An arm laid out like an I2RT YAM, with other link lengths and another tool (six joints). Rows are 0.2 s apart.
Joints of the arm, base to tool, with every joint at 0 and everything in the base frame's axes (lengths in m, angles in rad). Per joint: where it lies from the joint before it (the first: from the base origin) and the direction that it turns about. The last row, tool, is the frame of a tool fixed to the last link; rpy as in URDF.
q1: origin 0 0 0.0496 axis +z
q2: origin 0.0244 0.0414 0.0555 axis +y
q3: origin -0.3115 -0.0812 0 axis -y
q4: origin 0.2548 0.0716 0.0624 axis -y
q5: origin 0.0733 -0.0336 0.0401 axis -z
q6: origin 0.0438 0 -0.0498 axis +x
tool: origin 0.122 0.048 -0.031 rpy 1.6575 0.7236 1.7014
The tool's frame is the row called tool.
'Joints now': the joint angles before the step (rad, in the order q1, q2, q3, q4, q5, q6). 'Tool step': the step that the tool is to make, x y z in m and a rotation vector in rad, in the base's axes. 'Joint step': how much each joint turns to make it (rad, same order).
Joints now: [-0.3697, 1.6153, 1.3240, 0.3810, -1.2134, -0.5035]
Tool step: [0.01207, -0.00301, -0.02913, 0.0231, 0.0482, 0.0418]
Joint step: [0.0000, 0.0781, -0.0125, 0.0578, -0.0414, 0.0217]
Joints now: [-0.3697, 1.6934, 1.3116, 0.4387, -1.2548, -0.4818]
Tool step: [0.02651, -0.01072, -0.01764, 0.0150, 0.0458, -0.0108]
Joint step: [0.0000, 0.0997, 0.0750, -0.0320, 0.0107, -0.0091]
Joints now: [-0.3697, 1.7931, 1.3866, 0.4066, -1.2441, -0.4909]
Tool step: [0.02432, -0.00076, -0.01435, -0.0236, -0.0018, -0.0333]
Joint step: [0.0230, 0.0599, 0.0475, -0.0321, 0.0568, -0.0581]
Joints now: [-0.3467, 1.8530, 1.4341, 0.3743, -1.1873, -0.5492]
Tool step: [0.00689, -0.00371, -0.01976, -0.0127, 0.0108, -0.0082]
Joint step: [0.0000, 0.0321, -0.0105, 0.0001, 0.0092, -0.0397]
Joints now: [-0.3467, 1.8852, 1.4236, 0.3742, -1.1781, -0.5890]
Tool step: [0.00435, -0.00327, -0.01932, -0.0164, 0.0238, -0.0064]
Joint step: [0.0000, 0.0277, -0.0001, -0.0428, 0.0093, -0.0583]
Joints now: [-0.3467, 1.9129, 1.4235, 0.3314, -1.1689, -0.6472]
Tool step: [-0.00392, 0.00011, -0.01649, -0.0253, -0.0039, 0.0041]
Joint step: [0.0000, 0.0000, -0.0413, -0.0002, 0.0000, -0.0584]
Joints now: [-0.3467, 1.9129, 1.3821, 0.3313, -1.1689, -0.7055]
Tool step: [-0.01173, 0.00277, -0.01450, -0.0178, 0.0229, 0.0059]
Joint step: [0.0000, -0.0199, -0.0475, -0.0472, 0.0000, -0.0645]
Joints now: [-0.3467, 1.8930, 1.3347, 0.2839, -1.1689, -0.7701]
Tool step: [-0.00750, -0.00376, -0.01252, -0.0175, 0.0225, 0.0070]
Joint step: [-0.0106, 0.0000, -0.0108, -0.0721, -0.0092, -0.0736]
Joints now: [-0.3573, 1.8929, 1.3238, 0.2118, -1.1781, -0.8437]
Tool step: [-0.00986, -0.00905, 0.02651, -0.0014, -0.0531, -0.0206]
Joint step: [-0.0293, -0.0627, -0.0199, 0.0426, -0.0138, 0.0383]
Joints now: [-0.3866, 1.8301, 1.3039, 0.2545, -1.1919, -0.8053]
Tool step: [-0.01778, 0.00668, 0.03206, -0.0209, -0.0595, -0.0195]
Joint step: [0.0000, -0.1073, -0.0414, 0.0153, 0.0183, 0.0197]
